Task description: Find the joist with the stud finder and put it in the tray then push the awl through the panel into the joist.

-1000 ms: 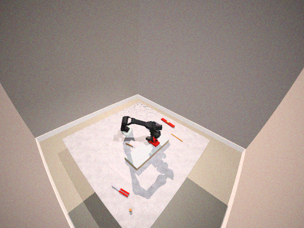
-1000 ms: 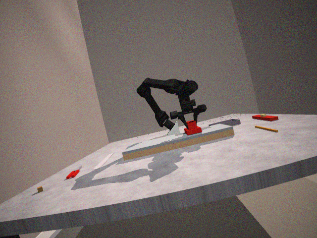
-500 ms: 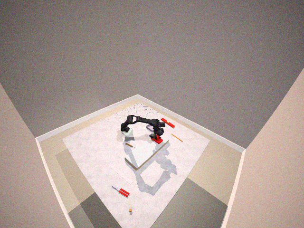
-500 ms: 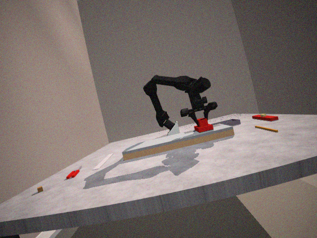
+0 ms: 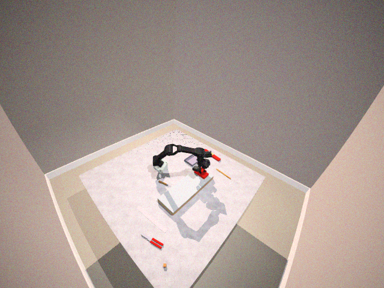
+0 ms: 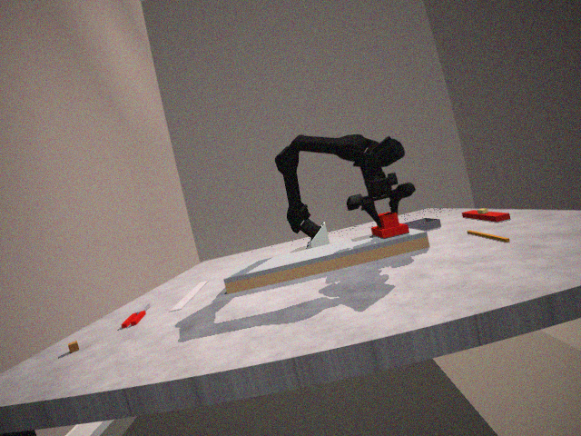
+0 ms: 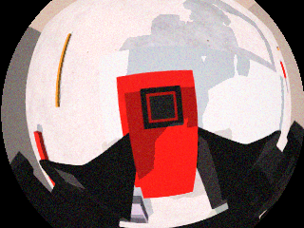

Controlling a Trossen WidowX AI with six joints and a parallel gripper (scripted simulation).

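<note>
Right now my gripper tip is 220 mm past the grey tray, 130 mm to the right of it and 50 mm above it. From my gripper tip the other things lie so: red stud finder (10 mm ahead, 20 mm above); then square indicator (20 mm ahead, 30 mm above); then yellow pencil (130 mm ahead, 190 mm to the left, 60 mm below).
</note>
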